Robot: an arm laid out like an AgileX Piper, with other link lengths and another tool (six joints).
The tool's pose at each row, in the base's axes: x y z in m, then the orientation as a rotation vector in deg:
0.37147, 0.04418, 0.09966, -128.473, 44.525, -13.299
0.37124, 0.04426, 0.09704, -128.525, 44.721, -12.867
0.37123, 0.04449, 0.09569, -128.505, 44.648, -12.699
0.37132, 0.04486, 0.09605, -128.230, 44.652, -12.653
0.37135, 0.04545, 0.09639, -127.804, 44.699, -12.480
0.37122, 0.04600, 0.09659, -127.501, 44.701, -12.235
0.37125, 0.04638, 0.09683, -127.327, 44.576, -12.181
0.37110, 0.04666, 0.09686, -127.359, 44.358, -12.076
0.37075, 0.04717, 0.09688, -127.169, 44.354, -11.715
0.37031, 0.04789, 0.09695, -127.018, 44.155, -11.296
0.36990, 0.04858, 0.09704, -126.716, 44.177, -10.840
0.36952, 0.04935, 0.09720, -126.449, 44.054, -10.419
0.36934, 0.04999, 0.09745, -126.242, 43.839, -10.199
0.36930, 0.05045, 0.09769, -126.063, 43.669, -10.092
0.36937, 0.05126, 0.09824, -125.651, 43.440, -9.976
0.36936, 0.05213, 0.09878, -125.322, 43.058, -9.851
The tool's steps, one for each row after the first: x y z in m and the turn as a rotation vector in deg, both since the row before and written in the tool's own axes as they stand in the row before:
-0.00006, 0.00190, 0.00182, -0.179, -0.225, 0.241
-0.00005, 0.00082, 0.00109, 0.010, -0.148, 0.007
-0.00017, -0.00049, 0.00000, 0.243, -0.073, 0.098
-0.00035, -0.00057, 0.00012, 0.347, -0.169, 0.210
-0.00045, -0.00037, 0.00014, 0.234, -0.217, 0.165
-0.00022, -0.00038, 0.00007, 0.185, -0.111, -0.014
-0.00029, -0.00010, 0.00009, 0.013, -0.150, -0.122
-0.00058, -0.00012, 0.00017, 0.111, -0.284, 0.163
-0.00078, -0.00022, 0.00023, 0.118, -0.392, 0.040
-0.00074, -0.00023, 0.00021, 0.188, -0.358, 0.242
-0.00077, -0.00034, 0.00023, 0.201, -0.383, 0.125
-0.00054, -0.00042, 0.00017, 0.208, -0.269, -0.015
-0.00033, -0.00039, 0.00011, 0.191, -0.168, -0.029
-0.00047, -0.00084, 0.00017, 0.419, -0.234, 0.001
-0.00057, -0.00083, 0.00019, 0.381, -0.287, -0.122

